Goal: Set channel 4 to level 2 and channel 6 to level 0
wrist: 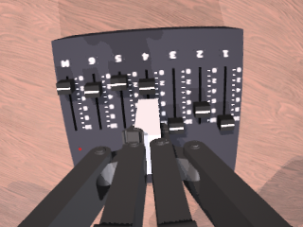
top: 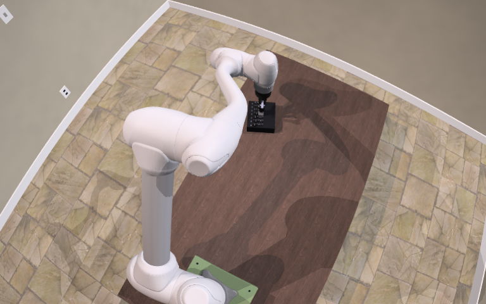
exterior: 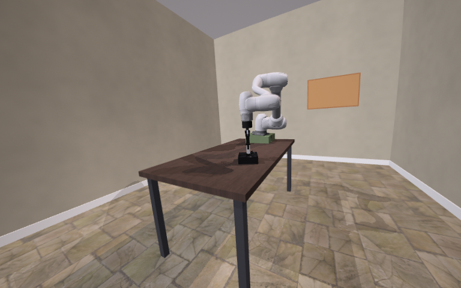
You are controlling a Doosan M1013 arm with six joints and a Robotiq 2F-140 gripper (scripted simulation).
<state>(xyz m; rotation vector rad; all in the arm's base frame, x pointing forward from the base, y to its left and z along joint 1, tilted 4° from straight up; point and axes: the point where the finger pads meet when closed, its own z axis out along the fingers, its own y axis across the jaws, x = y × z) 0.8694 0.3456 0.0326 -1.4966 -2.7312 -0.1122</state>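
Now: the channel 6 fader cap 50 mm behind my hand and 30 mm below it. Round my hand: channel 4 fader cap (30 mm below, 20 mm to the left, 10 mm behind); channel 5 fader cap (30 mm below, 30 mm behind, 10 mm to the left).
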